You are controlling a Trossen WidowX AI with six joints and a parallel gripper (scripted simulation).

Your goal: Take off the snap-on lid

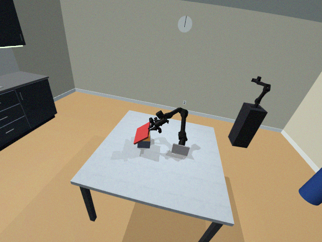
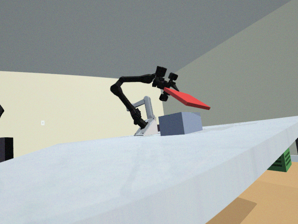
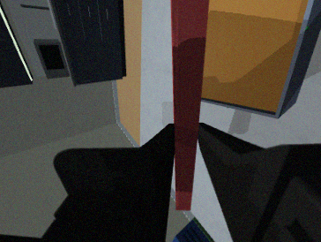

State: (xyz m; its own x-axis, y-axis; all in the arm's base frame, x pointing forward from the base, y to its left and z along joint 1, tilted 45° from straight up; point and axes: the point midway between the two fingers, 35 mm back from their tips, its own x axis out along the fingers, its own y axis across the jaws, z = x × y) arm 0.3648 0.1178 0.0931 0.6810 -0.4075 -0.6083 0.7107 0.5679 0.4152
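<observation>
The red lid is 6 cm ahead of my gripper tip and 5 cm below it. The rest, counted from my gripper tip: grey storage box: 19 cm below, 7 cm to the right, 5 cm ahead.
</observation>
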